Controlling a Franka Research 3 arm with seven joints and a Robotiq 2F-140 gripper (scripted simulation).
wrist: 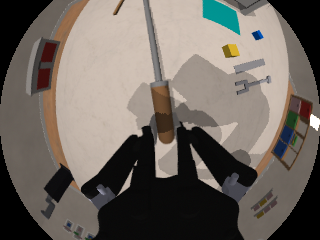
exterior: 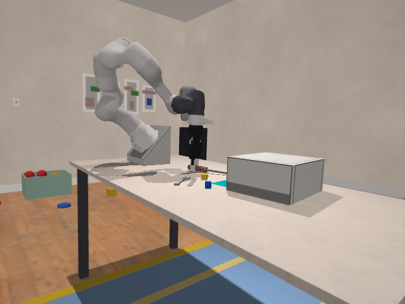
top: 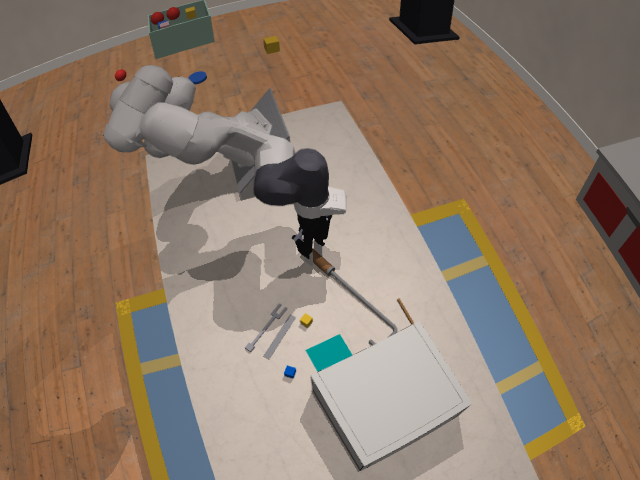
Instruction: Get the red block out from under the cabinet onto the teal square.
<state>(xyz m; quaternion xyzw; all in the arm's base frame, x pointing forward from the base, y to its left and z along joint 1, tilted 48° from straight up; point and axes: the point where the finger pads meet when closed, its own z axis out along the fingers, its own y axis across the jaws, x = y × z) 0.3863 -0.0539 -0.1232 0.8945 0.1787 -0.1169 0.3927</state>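
Right now my hand is 30 cm short of the thin wooden stick, 18 cm to the right of it and 3 cm above it. Round my hand: long hooked tool 16 cm ahead, 3 cm to the left, 2 cm below; then grey forked tool 17 cm ahead, 20 cm to the right, 3 cm below; then yellow cube 19 cm ahead, 9 cm to the right, 2 cm below.
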